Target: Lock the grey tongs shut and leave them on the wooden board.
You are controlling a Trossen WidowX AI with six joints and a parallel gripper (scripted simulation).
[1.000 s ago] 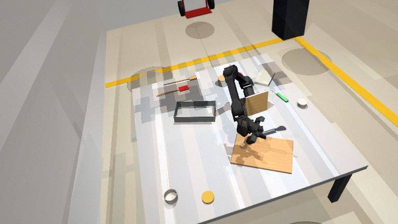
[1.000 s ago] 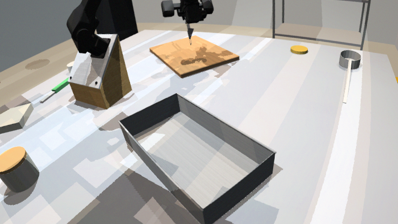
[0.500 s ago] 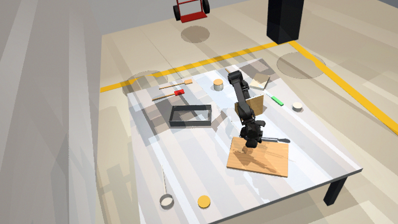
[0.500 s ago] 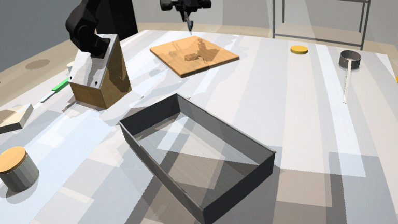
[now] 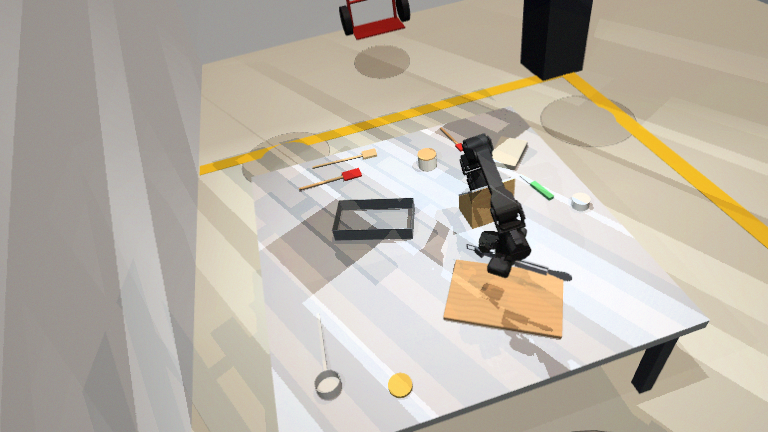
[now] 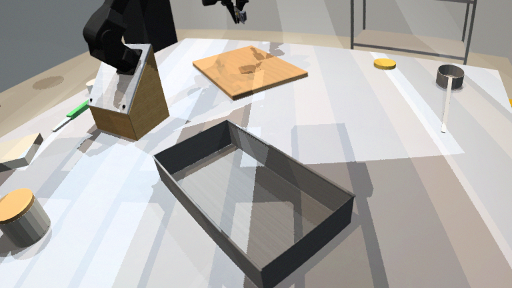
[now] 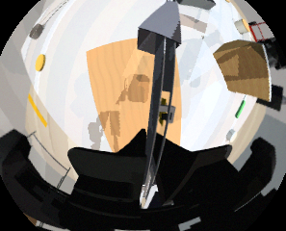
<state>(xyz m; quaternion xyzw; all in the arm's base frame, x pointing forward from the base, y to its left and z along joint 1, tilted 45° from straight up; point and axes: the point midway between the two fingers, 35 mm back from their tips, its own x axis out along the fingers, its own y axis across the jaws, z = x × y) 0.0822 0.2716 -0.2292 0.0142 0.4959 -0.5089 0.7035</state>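
Right now the wooden board is 150 mm below my gripper tip. Also, from my gripper tip: green-handled tool: 350 mm behind, 430 mm to the right, 150 mm below; then white disc: 450 mm behind, 260 mm to the right, 140 mm below; then yellow disc: 420 mm ahead, 160 mm to the left, 140 mm below.
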